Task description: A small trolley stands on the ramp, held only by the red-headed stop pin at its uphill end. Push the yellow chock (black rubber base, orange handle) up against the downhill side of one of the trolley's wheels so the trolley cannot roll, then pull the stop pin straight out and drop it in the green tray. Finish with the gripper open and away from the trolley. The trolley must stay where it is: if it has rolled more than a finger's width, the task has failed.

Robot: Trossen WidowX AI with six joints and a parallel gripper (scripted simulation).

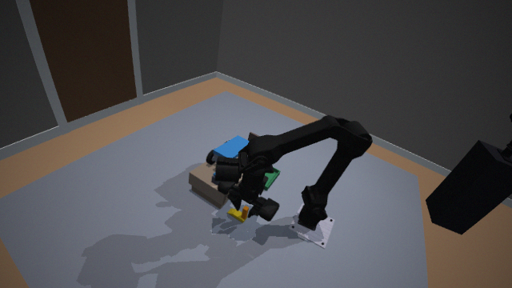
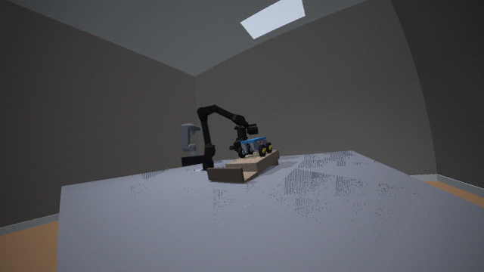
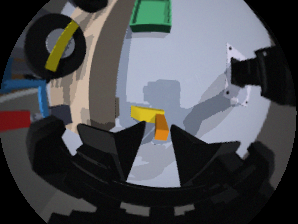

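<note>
Now: gripper tip 23 cm to the left of the green tray, 5 cm above it and 1 cm short of it. Also, from my gripper tip: tan ramp 15 cm to the right, 13 cm ahead, 1 cm above; red-headed stop pin 12 cm ahead, 9 cm above, 4 cm to the right; yellow chock 2 cm below, 2 cm ahead, 1 cm to the right.
</note>
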